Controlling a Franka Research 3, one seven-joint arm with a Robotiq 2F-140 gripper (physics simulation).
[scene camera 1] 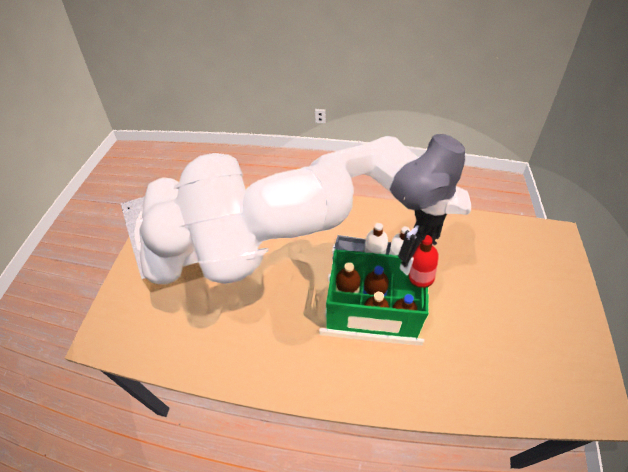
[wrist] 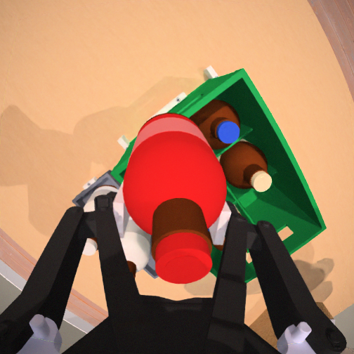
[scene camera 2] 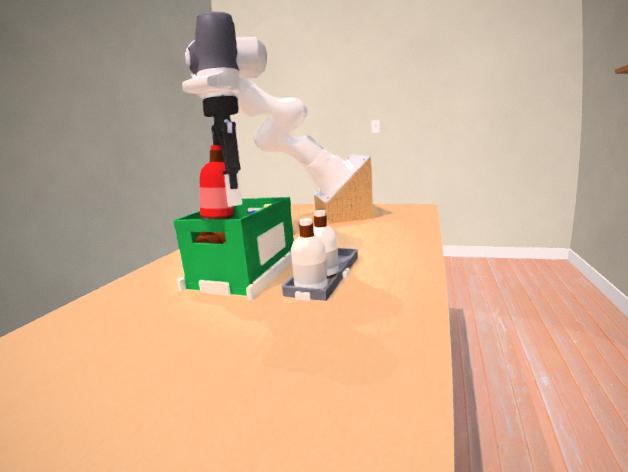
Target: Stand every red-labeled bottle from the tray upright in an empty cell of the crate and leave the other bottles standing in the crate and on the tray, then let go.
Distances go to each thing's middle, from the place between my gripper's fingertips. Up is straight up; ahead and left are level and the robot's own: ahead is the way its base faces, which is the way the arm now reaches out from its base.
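Labels:
I find the red-labeled bottle (scene camera 2: 213,199) 5 cm above my hand, and it is also 2 cm ahead of my hand and 2 cm to the right of it.

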